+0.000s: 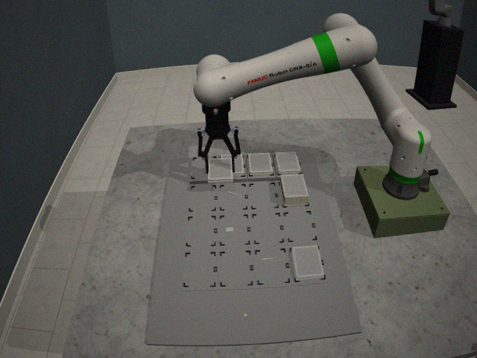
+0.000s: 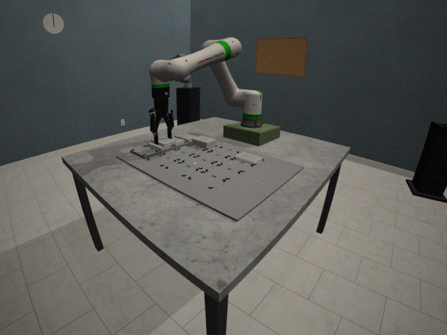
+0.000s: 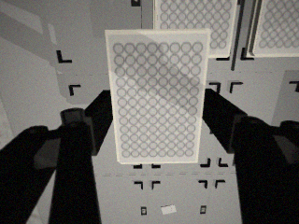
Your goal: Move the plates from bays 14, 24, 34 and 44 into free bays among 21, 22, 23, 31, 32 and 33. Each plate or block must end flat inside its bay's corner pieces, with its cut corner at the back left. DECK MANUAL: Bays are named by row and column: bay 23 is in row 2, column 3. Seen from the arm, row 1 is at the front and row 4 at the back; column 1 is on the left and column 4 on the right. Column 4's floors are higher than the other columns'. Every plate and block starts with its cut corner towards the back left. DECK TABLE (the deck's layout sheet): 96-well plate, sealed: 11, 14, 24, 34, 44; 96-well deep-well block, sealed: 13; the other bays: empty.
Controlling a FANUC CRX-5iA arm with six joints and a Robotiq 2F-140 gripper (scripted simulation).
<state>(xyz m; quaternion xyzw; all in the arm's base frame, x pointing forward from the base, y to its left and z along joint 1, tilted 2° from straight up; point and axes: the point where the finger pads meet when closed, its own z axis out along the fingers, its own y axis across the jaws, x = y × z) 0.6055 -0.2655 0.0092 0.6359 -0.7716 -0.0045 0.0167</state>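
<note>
Right now the white pointed piece is 7 cm behind my hand, 38 cm to the left of it and 9 cm below it. From my hand the other things lie so: sealed deep-well block 24 cm behind, 11 cm to the left, 8 cm below.
</note>
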